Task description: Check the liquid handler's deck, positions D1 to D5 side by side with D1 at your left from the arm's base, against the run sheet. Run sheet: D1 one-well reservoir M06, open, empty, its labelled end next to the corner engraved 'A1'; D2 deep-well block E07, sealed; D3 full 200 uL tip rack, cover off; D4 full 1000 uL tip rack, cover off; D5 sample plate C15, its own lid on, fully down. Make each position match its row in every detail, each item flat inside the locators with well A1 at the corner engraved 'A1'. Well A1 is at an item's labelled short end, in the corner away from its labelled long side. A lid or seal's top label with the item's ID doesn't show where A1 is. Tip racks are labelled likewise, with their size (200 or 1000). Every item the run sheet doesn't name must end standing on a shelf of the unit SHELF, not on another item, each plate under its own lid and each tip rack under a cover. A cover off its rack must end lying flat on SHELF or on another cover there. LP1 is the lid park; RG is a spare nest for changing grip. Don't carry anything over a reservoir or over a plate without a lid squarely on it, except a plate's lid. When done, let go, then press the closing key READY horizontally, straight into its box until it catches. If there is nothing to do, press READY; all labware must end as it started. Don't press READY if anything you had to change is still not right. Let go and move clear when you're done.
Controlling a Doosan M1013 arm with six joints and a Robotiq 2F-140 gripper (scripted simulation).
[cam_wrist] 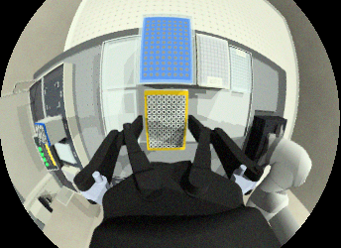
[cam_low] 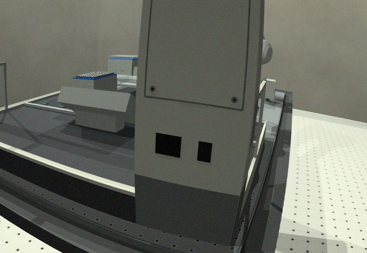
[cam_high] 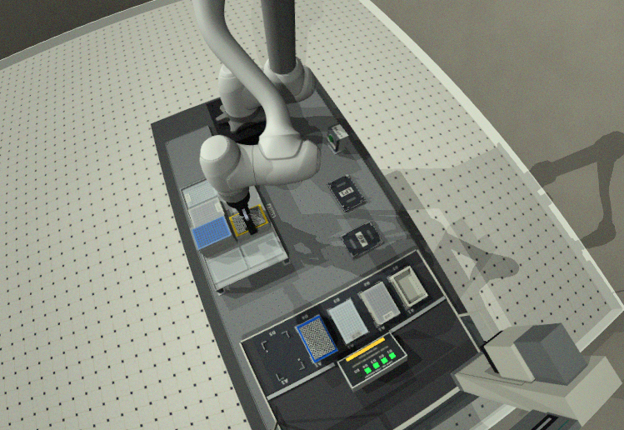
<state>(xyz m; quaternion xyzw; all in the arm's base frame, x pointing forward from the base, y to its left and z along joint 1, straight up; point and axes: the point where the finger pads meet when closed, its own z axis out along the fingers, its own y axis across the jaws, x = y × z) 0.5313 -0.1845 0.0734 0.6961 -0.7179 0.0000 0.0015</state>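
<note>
The yellow-rimmed tip rack lies 10 mm behind my hand, 10 mm to the left of it and 30 mm below it. The rest, counted from my hand: blue-rimmed tip rack 470 mm ahead, 30 mm to the left, 20 mm below; then shelf unit 60 mm behind, 70 mm to the right, 80 mm below; then spare nest 230 mm ahead, 360 mm to the left, 130 mm below.
</note>
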